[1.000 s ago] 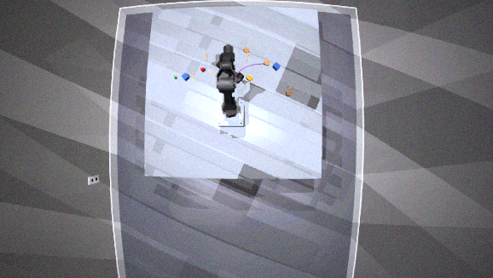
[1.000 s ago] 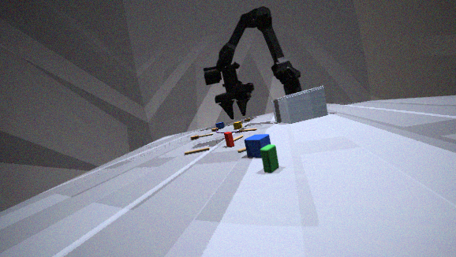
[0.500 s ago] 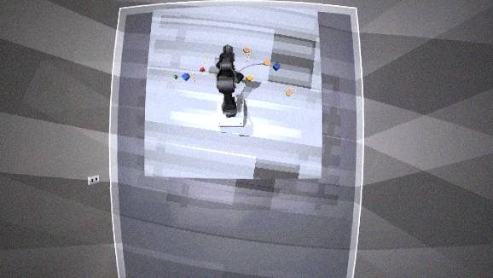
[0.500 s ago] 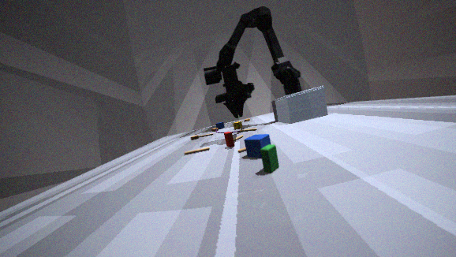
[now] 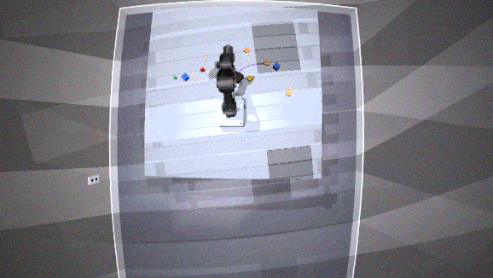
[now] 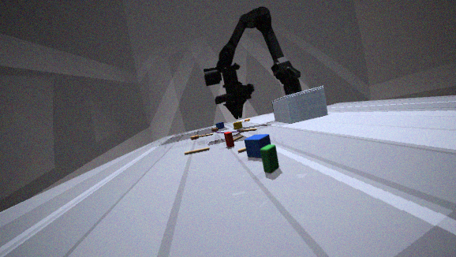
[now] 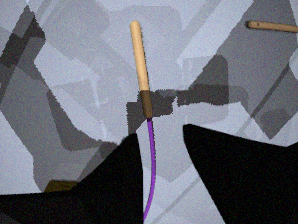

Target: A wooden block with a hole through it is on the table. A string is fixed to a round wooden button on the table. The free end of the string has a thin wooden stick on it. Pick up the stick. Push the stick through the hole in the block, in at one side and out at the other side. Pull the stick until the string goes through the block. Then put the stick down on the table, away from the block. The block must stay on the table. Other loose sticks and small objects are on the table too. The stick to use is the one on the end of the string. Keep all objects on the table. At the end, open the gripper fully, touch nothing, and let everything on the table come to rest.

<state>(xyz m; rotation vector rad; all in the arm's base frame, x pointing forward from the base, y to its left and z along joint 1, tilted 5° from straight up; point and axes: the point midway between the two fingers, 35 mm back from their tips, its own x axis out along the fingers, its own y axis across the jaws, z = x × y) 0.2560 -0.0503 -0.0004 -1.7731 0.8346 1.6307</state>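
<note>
The thin wooden stick lies 1 cm behind my gripper tip, 1 cm to the left of it and 5 cm below it. The rest, counted from my gripper tip: yellow wooden block: 3 cm behind, 12 cm to the right, 4 cm below; then round orange button: 7 cm ahead, 27 cm to the right, 5 cm below; then red block: 10 cm ahead, 19 cm to the left, 4 cm below.
</note>
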